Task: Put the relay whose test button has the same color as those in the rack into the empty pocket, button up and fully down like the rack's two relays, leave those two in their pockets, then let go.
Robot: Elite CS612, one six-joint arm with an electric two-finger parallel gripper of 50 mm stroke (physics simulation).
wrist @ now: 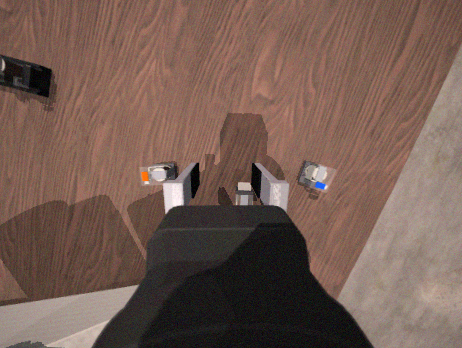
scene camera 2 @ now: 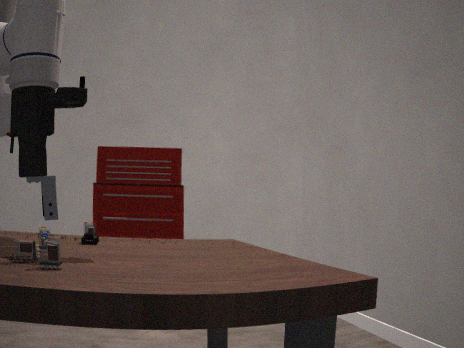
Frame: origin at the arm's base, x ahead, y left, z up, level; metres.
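Seen in the pictures: gripper, between the fingertips: (wrist: 225,173) (scene camera 2: 50,217).
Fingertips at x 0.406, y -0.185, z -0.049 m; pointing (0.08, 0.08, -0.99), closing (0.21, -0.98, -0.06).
Offsets run from my fingertips to a thing's top centre. Level surfaces: height alone.
My gripper (scene camera 2: 50,215) (wrist: 225,173) is open and empty, high above the table. In the wrist view, a relay with an orange button @(dx -0.024, dy +0.079, dz -0.020 m) (wrist: 159,173) stands left of the fingers and a relay with a blue button @(dx +0.015, dy -0.104, dz -0.020 m) (wrist: 316,175) stands right of them. A third relay @(dx -0.037, dy -0.029, dz -0.036 m) (wrist: 244,197) shows between the fingers, partly hidden by the gripper body; its button is not visible. In the scene view, one relay (scene camera 2: 26,250) lies on its side near two upright ones. The black rack (scene camera 2: 90,241) (wrist: 41,81) is cut off in the wrist view; its relays' button colour cannot be read.
The relays and rack are on a brown wooden table @(dz -0.064 m) (scene camera 2: 210,270) (wrist: 150,75). Its edge runs along the right of the wrist view, with grey floor (wrist: 420,225) beyond. A red tool cabinet (scene camera 2: 138,207) stands behind the table in the scene view.
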